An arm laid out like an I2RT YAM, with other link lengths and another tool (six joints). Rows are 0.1 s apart.
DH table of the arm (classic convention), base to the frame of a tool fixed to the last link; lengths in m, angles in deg. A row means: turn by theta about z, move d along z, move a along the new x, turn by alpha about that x. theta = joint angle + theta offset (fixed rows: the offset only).
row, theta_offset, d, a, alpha
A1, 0, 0.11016, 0.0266, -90
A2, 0, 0, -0.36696, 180
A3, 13.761, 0, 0.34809, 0
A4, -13.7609, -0.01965, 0.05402, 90
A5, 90, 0.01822, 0, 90
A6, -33.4, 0.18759, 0.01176, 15
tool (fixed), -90, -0.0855, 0, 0
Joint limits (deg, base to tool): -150..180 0..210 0..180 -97..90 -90..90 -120..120
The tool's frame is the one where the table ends.
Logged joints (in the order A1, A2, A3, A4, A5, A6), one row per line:
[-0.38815 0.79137 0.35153 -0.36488 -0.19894 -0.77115]
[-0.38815 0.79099 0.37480 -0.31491 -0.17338 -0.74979]
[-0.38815 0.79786 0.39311 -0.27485 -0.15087 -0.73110]
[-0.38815 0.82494 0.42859 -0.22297 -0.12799 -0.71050]
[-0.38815 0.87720 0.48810 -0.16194 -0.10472 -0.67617]
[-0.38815 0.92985 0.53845 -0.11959 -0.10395 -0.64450]
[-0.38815 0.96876 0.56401 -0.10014 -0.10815 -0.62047]
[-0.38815 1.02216 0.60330 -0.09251 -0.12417 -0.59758]
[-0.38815 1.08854 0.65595 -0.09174 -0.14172 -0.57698]
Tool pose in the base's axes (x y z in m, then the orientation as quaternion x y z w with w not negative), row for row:
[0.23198 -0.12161 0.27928 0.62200 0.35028 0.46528 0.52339]
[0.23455 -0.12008 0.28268 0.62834 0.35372 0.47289 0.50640]
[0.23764 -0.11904 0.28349 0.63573 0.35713 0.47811 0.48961]
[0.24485 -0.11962 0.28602 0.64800 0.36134 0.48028 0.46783]
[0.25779 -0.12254 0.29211 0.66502 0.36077 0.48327 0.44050]
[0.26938 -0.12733 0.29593 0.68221 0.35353 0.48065 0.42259]
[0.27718 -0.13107 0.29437 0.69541 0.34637 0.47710 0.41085]
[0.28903 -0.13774 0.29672 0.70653 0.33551 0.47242 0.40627]
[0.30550 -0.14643 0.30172 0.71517 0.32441 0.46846 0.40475]
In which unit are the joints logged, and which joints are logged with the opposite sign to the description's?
The joints are logged in radians. Opposite sign: A4, A5.
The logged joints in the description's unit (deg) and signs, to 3 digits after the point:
[-22.239 45.342 20.141 20.906 11.398 -44.184]
[-22.239 45.320 21.474 18.043 9.934 -42.960]
[-22.239 45.714 22.524 15.748 8.644 -41.889]
[-22.239 47.266 24.556 12.775 7.333 -40.709]
[-22.239 50.260 27.966 9.278 6.000 -38.742]
[-22.239 53.276 30.851 6.852 5.956 -36.927]
[-22.239 55.506 32.315 5.738 6.197 -35.550]
[-22.239 58.565 34.567 5.300 7.114 -34.239]
[-22.239 62.369 37.583 5.256 8.120 -33.059]

